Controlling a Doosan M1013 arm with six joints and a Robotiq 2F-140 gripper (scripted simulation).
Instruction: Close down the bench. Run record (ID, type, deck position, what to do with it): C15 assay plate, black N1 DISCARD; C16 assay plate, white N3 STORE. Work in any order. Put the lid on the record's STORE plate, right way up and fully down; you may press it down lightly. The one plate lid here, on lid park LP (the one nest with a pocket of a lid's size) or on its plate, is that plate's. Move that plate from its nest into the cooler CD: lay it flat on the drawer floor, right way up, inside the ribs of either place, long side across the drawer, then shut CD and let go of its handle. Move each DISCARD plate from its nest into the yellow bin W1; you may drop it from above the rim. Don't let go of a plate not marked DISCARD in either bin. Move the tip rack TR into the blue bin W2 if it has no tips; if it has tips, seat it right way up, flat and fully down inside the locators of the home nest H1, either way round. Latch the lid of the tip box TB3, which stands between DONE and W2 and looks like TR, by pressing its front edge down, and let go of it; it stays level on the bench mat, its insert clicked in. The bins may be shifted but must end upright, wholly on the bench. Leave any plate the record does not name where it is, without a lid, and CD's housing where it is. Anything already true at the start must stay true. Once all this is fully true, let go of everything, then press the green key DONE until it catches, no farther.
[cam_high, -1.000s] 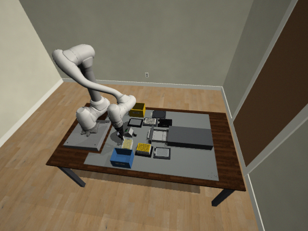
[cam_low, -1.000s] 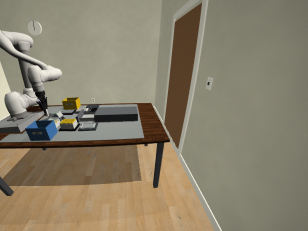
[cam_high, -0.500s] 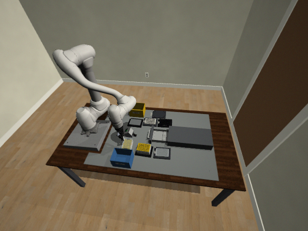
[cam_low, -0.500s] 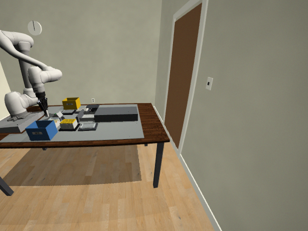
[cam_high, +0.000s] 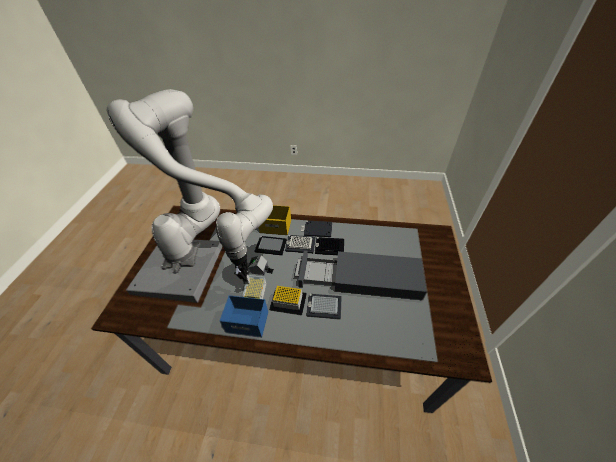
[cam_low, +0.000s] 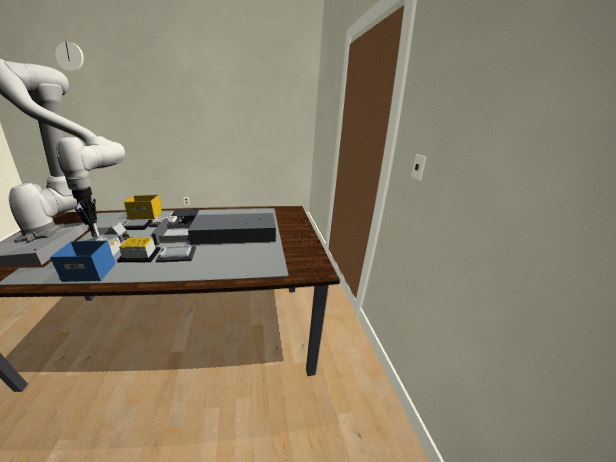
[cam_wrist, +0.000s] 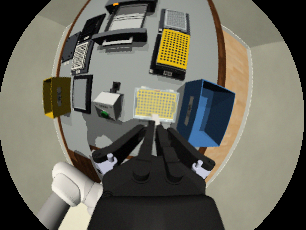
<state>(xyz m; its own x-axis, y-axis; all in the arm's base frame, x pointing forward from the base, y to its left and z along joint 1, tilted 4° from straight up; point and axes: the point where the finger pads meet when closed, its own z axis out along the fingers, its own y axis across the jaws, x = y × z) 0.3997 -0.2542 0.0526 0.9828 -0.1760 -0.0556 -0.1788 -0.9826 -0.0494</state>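
Now: the plate lid 31 cm to the left of my hand, 11 cm below it and 10 cm ahead of it. Also, from my hand: done key block: 15 cm to the left, 7 cm below, 3 cm ahead; tip rack TR: 19 cm ahead, 7 cm to the right, 7 cm below; blue bin W2: 16 cm to the right, 9 cm below.
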